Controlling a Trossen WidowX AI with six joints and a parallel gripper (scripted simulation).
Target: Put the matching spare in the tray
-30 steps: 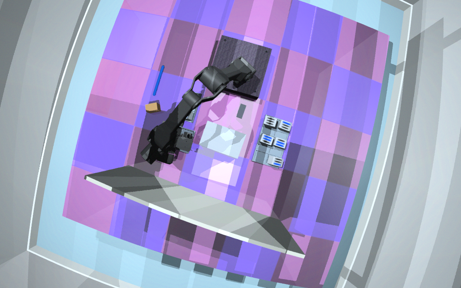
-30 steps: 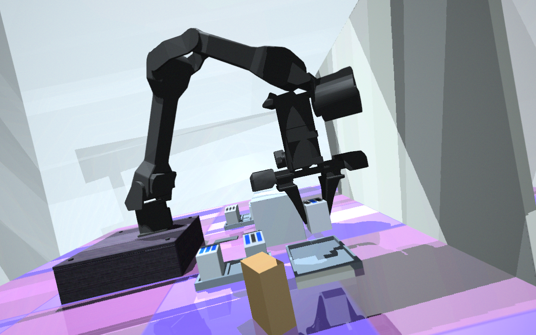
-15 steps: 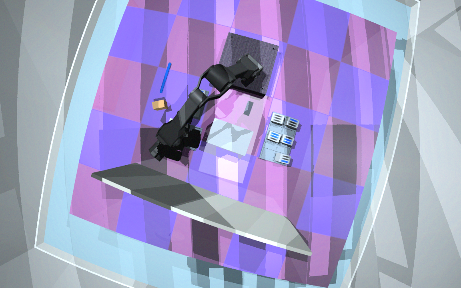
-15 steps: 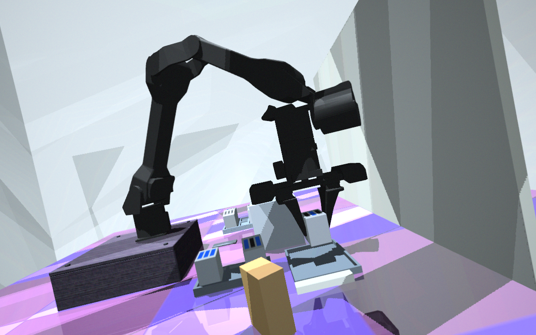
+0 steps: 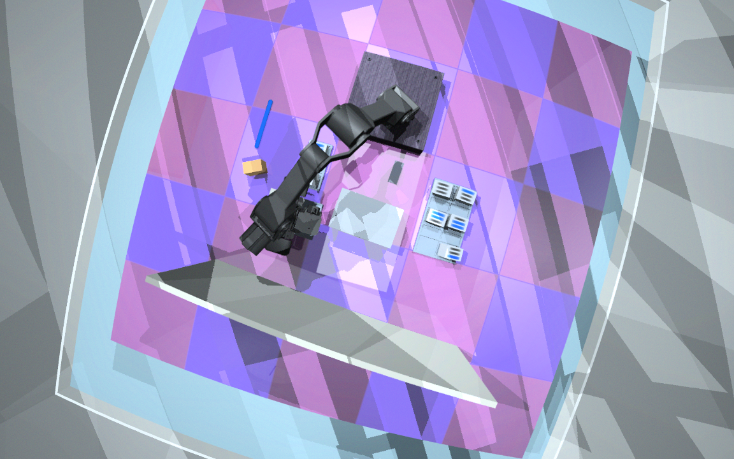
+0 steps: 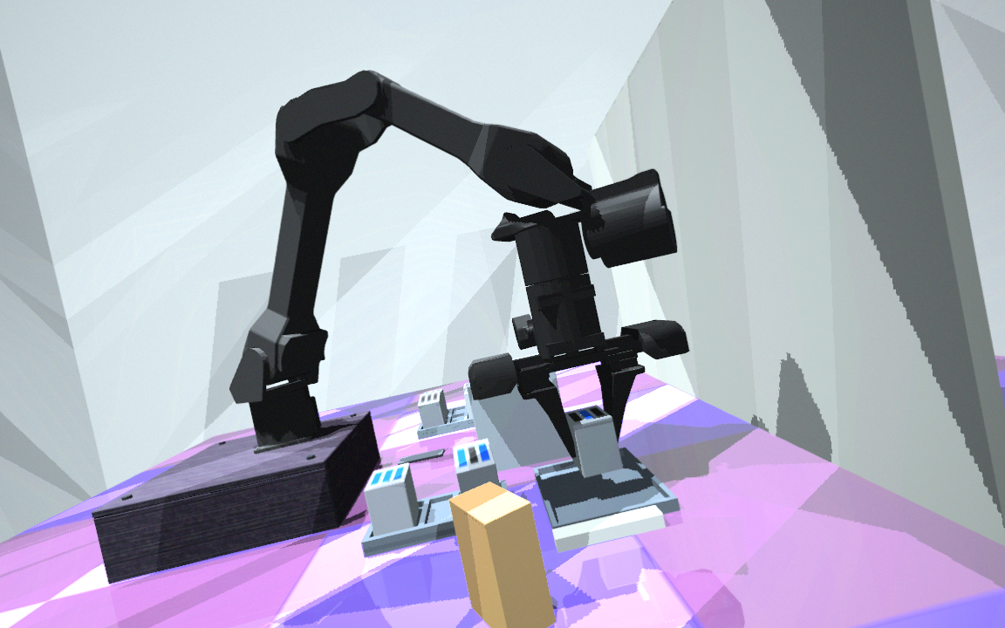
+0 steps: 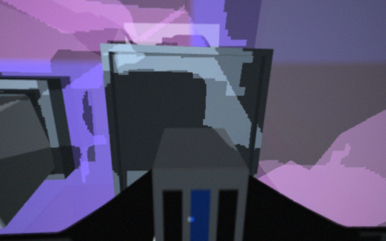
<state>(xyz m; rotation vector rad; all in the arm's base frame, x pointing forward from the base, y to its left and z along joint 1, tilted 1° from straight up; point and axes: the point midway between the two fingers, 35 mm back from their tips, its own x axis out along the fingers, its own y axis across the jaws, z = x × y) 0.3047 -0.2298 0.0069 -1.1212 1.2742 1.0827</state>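
Now: gripper tip 30 mm above the tray. From my gripper tip the other things lie so: blue rod 240 mm behind, 120 mm to the right, 30 mm below; wall panel 220 mm ahead, 190 mm above, 140 mm to the left; rack 400 mm to the left, 50 mm behind, 30 mm below.
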